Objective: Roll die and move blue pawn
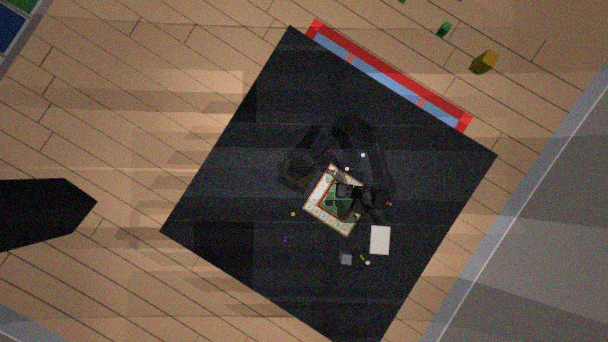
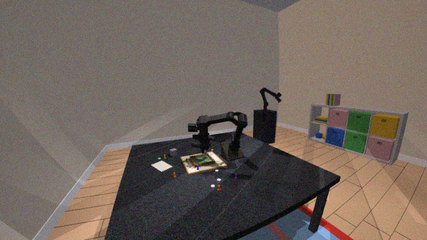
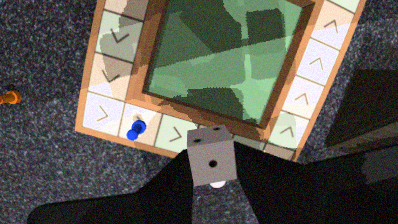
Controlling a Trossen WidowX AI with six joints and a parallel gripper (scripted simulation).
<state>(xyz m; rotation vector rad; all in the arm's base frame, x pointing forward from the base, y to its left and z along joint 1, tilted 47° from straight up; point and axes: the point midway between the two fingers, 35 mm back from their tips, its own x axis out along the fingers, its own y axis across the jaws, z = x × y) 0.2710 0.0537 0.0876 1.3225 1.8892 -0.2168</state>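
Right now the blue pawn is 80 mm below my gripper tip, 60 mm ahead of it and 40 mm to the left of it. Also, from my gripper tip: white die (right at my gripper tip); green pawn (120 mm ahead, 90 mm to the right, 80 mm below); white block (310 mm ahead, 110 mm to the right, 110 mm below).
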